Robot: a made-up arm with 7 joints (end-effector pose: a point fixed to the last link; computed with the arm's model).
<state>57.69 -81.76 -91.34 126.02 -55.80 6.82 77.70</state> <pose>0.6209 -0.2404 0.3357 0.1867 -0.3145 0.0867 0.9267</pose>
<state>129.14 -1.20 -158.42 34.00 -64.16 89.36 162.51</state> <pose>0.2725 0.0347 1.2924 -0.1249 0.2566 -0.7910 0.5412</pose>
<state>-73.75 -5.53 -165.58 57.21 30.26 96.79 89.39</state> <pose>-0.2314 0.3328 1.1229 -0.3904 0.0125 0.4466 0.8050</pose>
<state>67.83 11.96 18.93 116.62 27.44 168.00 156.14</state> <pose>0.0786 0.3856 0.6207 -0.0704 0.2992 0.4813 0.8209</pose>
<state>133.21 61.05 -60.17 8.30 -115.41 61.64 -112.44</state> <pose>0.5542 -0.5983 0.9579 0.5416 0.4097 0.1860 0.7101</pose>
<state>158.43 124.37 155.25 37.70 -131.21 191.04 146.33</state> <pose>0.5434 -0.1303 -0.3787 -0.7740 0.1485 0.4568 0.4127</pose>
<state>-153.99 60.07 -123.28 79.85 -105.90 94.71 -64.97</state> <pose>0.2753 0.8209 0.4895 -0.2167 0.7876 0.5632 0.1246</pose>
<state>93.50 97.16 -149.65 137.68 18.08 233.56 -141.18</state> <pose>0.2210 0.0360 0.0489 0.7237 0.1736 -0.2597 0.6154</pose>
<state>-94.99 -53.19 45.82 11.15 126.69 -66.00 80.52</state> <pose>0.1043 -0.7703 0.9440 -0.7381 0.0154 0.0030 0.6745</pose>
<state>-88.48 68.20 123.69 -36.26 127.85 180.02 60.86</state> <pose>-0.3258 0.7532 0.6495 0.0014 0.5051 0.2172 0.8353</pose>
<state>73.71 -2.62 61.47 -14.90 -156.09 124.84 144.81</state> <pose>0.0153 -0.1873 1.2476 0.0507 -0.1810 -0.4719 0.8614</pose>
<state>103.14 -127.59 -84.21 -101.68 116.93 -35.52 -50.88</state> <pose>-0.5638 0.0624 0.0468 -0.6491 0.5623 -0.5110 0.0372</pose>
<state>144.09 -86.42 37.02 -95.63 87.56 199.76 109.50</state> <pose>-0.1724 0.4502 0.7663 -0.4986 -0.8184 -0.2858 0.0011</pose>
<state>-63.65 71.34 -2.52 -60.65 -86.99 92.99 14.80</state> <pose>-0.2166 0.6909 0.0179 -0.9111 -0.0594 0.1101 0.3928</pose>
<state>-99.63 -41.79 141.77 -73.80 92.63 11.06 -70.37</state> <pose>-0.5801 -0.6418 0.5443 -0.5712 0.1387 0.7765 0.2271</pose>
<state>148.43 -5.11 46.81 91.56 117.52 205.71 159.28</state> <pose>-0.4446 -0.1995 0.6622 -0.1773 0.8260 0.4714 0.2531</pose>
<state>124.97 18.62 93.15 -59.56 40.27 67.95 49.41</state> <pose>0.5431 0.1860 1.0051 0.3859 0.2110 0.8059 0.3963</pose>
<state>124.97 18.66 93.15 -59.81 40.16 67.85 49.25</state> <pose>0.5440 0.1871 1.0028 0.3862 0.2128 0.8045 0.3980</pose>
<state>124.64 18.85 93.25 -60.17 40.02 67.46 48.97</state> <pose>0.5470 0.1847 0.9995 0.3884 0.2122 0.8012 0.4027</pose>
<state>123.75 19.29 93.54 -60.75 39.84 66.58 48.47</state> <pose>0.5533 0.1769 0.9946 0.3936 0.2078 0.7949 0.4123</pose>
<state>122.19 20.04 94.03 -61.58 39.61 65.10 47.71</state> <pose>0.5633 0.1619 0.9877 0.4024 0.1985 0.7846 0.4279</pose>
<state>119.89 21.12 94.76 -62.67 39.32 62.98 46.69</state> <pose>0.5763 0.1387 0.9787 0.4149 0.1837 0.7695 0.4494</pose>
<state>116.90 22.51 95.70 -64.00 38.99 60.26 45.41</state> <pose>0.5908 0.1074 0.9679 0.4303 0.1636 0.7492 0.4763</pose>
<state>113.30 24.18 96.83 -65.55 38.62 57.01 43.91</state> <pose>0.6050 0.0684 0.9555 0.4479 0.1385 0.7233 0.5070</pose>
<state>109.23 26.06 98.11 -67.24 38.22 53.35 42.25</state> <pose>0.6166 0.0231 0.9422 0.4663 0.1092 0.6923 0.5398</pose>
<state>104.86 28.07 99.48 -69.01 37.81 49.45 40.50</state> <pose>0.6241 -0.0265 0.9285 0.4843 0.0770 0.6569 0.5727</pose>
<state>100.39 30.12 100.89 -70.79 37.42 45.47 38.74</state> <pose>0.6263 -0.0775 0.9153 0.5010 0.0432 0.6187 0.6036</pose>
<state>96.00 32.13 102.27 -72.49 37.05 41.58 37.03</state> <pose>0.6233 -0.1276 0.9031 0.5155 0.0092 0.5794 0.6312</pose>
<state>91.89 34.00 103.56 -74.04 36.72 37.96 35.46</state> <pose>0.6159 -0.1740 0.8924 0.5275 -0.0233 0.5411 0.6545</pose>
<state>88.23 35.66 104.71 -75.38 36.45 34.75 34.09</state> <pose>0.6056 -0.2147 0.8836 0.5368 -0.0528 0.5061 0.6730</pose>
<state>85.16 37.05 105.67 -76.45 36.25 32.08 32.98</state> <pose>0.5944 -0.2484 0.8769 0.5436 -0.0782 0.4764 0.6867</pose>
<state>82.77 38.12 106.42 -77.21 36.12 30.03 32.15</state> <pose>0.5838 -0.2744 0.8725 0.5481 -0.0986 0.4531 0.6961</pose>
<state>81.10 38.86 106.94 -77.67 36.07 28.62 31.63</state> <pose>0.5754 -0.2927 0.8700 0.5510 -0.1137 0.4372 0.7017</pose>
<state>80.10 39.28 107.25 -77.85 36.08 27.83 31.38</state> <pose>0.5697 -0.3040 0.8694 0.5523 -0.1234 0.4282 0.7045</pose>
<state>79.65 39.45 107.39 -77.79 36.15 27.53 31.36</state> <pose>0.5665 -0.3098 0.8703 0.5527 -0.1290 0.4250 0.7051</pose>
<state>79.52 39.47 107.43 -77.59 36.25 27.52 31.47</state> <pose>0.5650 -0.3125 0.8721 0.5525 -0.1322 0.4253 0.7045</pose>
